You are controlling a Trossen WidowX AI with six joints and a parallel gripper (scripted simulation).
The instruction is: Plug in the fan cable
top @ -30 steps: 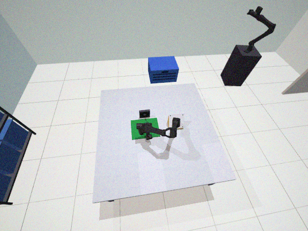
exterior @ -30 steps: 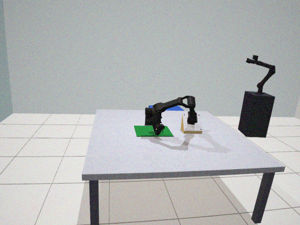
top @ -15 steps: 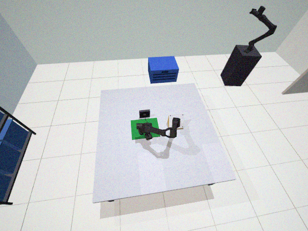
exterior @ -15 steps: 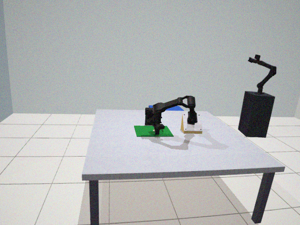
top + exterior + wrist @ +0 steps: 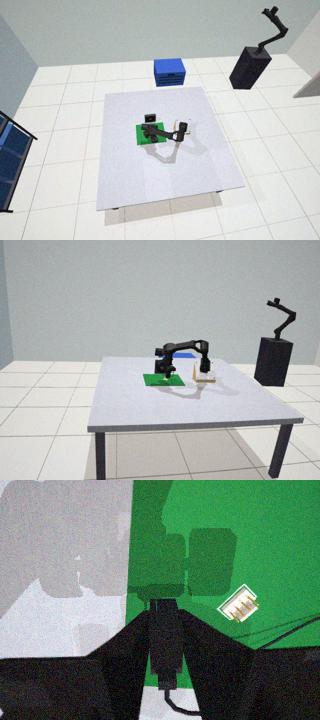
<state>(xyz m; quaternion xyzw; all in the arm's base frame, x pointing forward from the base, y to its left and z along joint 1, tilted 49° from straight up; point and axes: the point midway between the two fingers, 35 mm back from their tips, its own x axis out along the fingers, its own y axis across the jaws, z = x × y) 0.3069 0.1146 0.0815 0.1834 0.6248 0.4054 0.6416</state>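
Right now the white four-pin header is 8 cm to the right of my gripper tip and 6 cm below it. The rest, counted from my gripper tip: green board: 9 cm to the right, 8 cm below, 2 cm ahead; black fan: 24 cm to the right, 3 cm ahead; dark fan plug: 1 cm behind, 1 cm above.
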